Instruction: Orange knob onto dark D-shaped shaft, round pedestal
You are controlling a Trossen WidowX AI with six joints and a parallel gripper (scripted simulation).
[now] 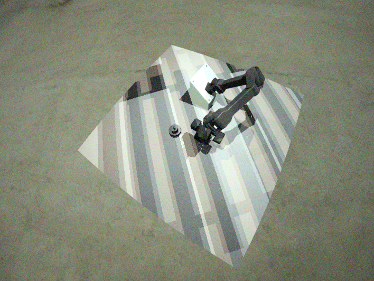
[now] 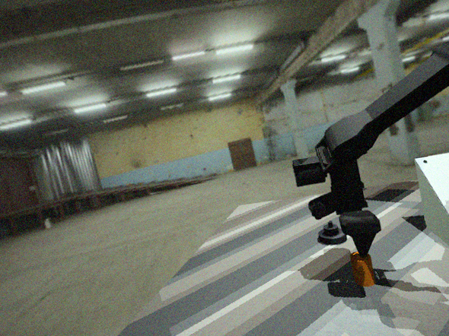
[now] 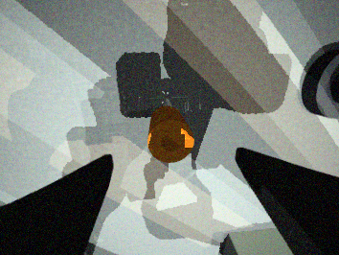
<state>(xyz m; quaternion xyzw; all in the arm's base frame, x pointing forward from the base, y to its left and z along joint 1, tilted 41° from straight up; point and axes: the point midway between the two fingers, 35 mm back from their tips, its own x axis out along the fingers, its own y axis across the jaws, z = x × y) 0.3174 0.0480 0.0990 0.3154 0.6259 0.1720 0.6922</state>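
Right now my gripper tip is 50 mm above the orange knob. Also, from my gripper tip: dark round pedestal 10 mm ahead, 220 mm to the right, 50 mm below.
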